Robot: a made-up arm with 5 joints.
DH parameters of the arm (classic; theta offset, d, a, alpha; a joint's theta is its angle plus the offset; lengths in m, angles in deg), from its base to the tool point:
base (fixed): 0 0.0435 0 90
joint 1: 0 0.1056 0.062 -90
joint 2: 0 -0.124 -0.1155 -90
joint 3: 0 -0.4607 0.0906 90
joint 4: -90 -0.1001 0.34 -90
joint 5: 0 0.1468 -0.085 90
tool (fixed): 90 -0.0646 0 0
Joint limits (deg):
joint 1: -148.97..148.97
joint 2: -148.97..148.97
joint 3: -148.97..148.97
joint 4: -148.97..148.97
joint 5: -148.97..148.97
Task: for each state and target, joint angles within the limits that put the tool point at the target. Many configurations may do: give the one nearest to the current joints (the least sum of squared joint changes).
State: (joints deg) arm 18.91 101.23 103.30 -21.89 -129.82
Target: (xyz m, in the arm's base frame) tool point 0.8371 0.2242 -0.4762
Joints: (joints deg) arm -20.05 124.70 97.22 -18.00 -133.93
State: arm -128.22 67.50 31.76 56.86 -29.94
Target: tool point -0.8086 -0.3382 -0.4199
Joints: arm -116.54 74.43 47.19 18.81 -61.24
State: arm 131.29 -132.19 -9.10 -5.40 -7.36
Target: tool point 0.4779 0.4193 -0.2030
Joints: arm 124.55 -143.01 -11.66 -8.52 -6.00
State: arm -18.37 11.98 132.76 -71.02 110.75
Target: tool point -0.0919 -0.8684 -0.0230
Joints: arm -16.36 -3.77 134.05 -49.91 108.44
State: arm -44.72 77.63 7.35 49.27 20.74
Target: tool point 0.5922 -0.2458 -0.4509
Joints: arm -15.60 62.54 9.50 21.12 13.61
